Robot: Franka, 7 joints.
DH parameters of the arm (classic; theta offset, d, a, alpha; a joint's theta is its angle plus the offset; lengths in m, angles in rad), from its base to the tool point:
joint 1: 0 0.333 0 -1.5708
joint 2: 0 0 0 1.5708
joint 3: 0 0.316 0.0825 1.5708
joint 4: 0 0 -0.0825 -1.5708
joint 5: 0 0.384 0 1.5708
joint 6: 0 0 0.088 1.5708
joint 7: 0 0.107 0 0
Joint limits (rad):
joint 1: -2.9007..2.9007
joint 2: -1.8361..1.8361
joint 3: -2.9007..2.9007
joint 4: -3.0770..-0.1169
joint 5: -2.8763..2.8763
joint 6: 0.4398..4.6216
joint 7: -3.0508..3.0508
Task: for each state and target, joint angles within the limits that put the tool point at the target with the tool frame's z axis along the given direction. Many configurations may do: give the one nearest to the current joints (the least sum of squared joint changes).
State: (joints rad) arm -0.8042 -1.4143 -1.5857 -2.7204 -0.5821 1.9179 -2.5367
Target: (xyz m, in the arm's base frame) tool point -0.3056 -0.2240 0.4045 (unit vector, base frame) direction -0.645 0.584 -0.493
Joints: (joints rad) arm -1.1625 -0.8519 -0.9364 -2.6103 -1.4974 1.2078 -2.5367
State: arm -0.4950 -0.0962 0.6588 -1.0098 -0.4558 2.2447 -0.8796
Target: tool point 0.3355 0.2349 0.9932 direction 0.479 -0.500 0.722
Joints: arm -1.0910 -0.7145 0.7797 -1.3080 -1.3734 2.5494 -0.8796
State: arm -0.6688 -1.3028 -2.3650 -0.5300 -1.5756 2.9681 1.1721
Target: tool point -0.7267 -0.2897 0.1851 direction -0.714 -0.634 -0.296
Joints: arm -0.1447 -1.5996 -2.1430 -0.8924 -1.5367 3.3041 1.1721
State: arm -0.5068 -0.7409 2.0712 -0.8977 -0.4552 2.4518 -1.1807
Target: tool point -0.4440 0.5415 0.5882 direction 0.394 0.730 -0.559
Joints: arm -0.1100 -0.5555 2.1481 -1.3138 -0.4649 2.0674 -1.1807
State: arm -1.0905 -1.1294 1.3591 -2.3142 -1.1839 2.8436 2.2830
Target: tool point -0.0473 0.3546 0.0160 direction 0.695 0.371 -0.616
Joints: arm -0.3140 -1.0817 2.2476 -2.4490 -1.4654 3.0088 2.2830
